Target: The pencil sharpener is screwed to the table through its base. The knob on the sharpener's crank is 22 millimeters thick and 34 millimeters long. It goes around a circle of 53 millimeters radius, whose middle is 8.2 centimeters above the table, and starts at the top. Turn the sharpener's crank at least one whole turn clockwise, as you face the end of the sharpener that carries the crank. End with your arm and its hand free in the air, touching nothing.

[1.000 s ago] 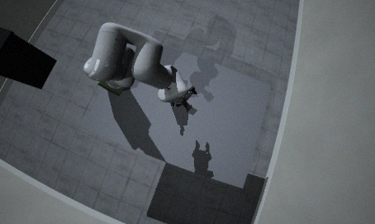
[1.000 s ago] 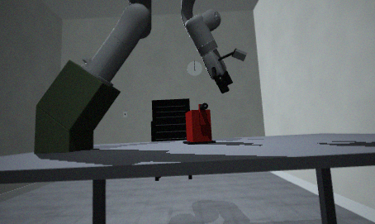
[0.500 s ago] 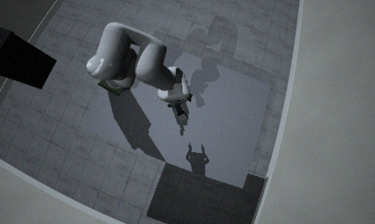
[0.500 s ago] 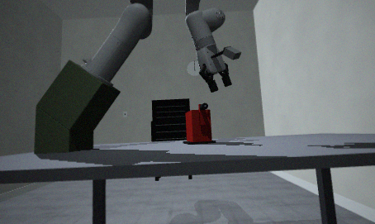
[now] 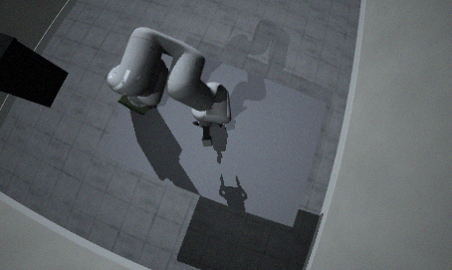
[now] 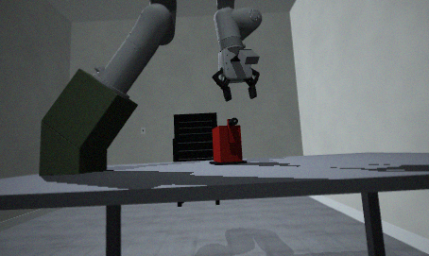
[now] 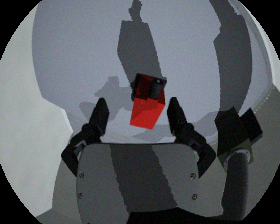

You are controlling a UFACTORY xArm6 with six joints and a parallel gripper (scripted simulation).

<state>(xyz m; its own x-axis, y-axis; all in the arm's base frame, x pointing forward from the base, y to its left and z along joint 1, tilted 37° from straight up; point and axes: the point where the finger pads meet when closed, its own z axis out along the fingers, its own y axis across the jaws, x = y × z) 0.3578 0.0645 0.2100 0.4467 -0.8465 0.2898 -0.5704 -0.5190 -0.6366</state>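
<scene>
Right now the crank knob is 80 mm below my hand and 30 mm behind it.
</scene>
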